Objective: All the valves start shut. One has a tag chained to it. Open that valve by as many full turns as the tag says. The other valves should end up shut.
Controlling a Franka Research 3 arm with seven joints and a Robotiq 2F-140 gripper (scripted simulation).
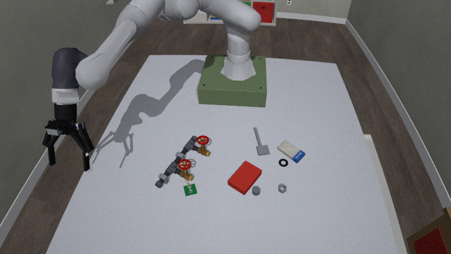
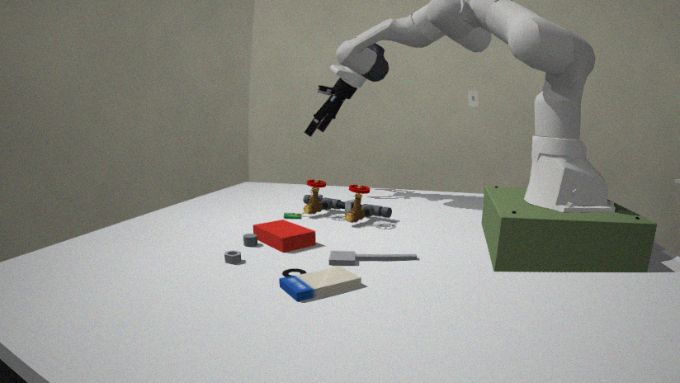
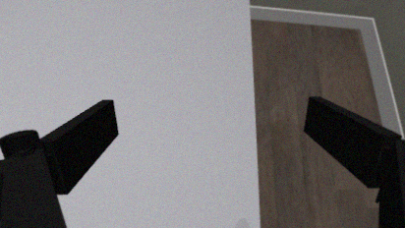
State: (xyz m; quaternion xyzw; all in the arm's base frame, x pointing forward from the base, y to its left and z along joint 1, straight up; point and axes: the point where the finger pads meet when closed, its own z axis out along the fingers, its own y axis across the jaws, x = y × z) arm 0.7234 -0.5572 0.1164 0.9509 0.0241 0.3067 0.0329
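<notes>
The green tag is 410 mm to the left of my hand, 220 mm below it and 70 mm behind it. Also, from my hand: grey scraper: 680 mm to the left, 330 mm behind, 210 mm below; blue box: 810 mm to the left, 290 mm behind, 210 mm below; red block: 610 mm to the left, 200 mm below, 140 mm behind.
</notes>
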